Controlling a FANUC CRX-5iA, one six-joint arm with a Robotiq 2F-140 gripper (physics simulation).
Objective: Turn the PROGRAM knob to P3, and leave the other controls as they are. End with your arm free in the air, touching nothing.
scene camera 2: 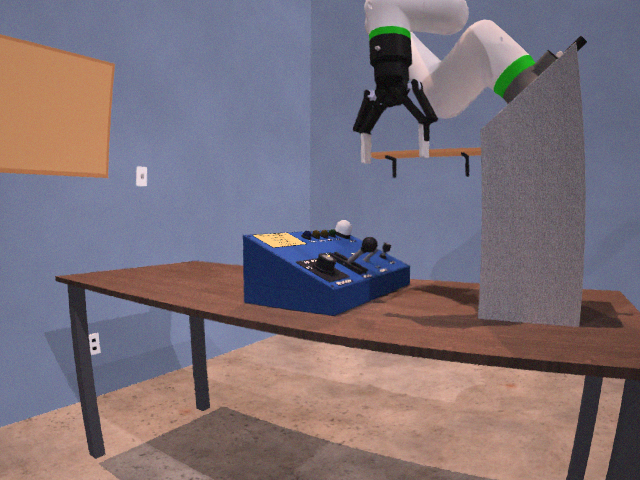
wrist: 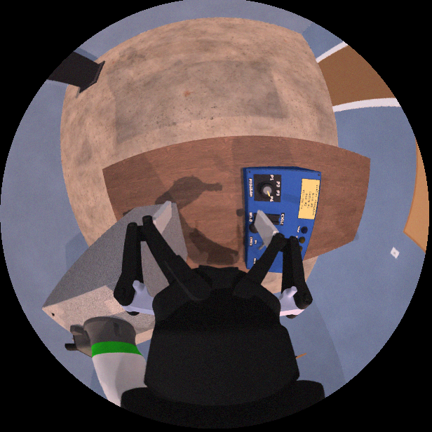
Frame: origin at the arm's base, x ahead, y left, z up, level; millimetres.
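Where they show: gripper, fingertip midpoint: (scene camera 2: 394,160); arm's base, link origin: (scene camera 2: 537,99).
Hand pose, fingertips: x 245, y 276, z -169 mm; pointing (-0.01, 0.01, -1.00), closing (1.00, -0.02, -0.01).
Observation:
Things, the pixels of their top centre, and the offset from my fingertips. "spot": a spot on its surface instead. Level surfaces: height alone.
- PROGRAM knob, top centre: (scene camera 2: 326,253) dx +185, dy +7, dz -205 mm
- black ball-topped lever, top centre: (scene camera 2: 369,236) dx +155, dy -123, dz -168 mm
- white dome, surface spot: (scene camera 2: 343,227) spot: dx +394, dy -303, dz -153 mm
- yellow label, surface spot: (scene camera 2: 279,239) spot: dx +347, dy +9, dz -178 mm
- brown table, surface height: dz -334 mm
The PROGRAM knob (scene camera 2: 326,262) (wrist: 267,190) is a dark round knob on a black plate on the sloped top of the blue control box (scene camera 2: 289,286) (wrist: 287,172). In the wrist view its yellow pointer line points to about P4, at the end of the printed row P1 to P4. My gripper (scene camera 2: 394,153) (wrist: 214,213) is open and empty, pointing down. It hangs high above the box and touches nothing. In the wrist view one finger covers part of the box beside the CYCLE/HOLD slot.
A black ball-topped lever (scene camera 2: 369,244), small switches, several coloured buttons and a white dome (scene camera 2: 343,227) stand on the box. A yellow label (scene camera 2: 279,239) (wrist: 307,199) lies on it. The grey arm pedestal (scene camera 2: 532,206) stands on the brown table (scene camera 2: 155,281) (wrist: 220,155).

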